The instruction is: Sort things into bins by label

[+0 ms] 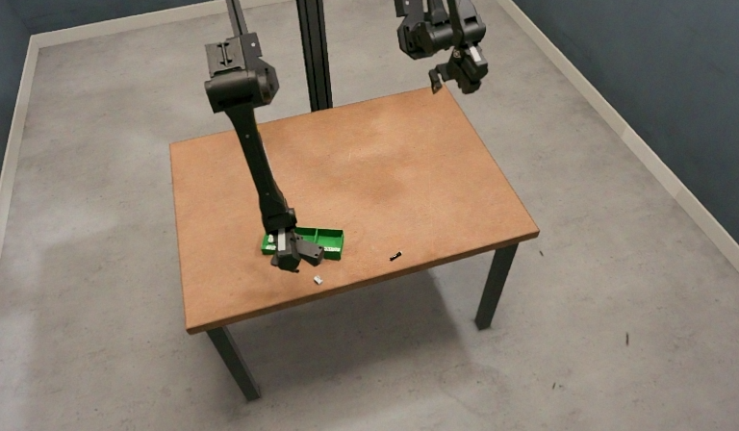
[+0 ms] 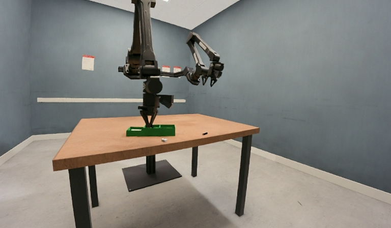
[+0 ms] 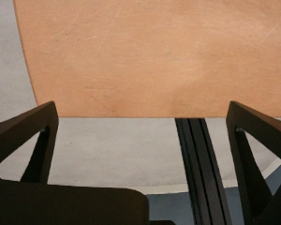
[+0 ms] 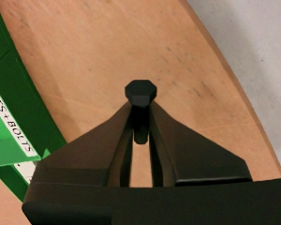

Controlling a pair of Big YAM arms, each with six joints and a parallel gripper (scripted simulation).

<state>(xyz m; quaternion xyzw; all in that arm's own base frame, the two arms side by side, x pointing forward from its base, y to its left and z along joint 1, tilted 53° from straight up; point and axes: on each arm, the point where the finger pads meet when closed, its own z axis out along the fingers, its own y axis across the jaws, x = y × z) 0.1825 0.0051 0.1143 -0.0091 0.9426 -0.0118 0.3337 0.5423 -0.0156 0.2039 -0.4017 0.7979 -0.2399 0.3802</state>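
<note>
My right gripper is now 120 mm past the green two-compartment bin, 70 mm to the right of it and 60 mm above it. From my right hand the other things lie so: black bolt right at my right hand.
</note>
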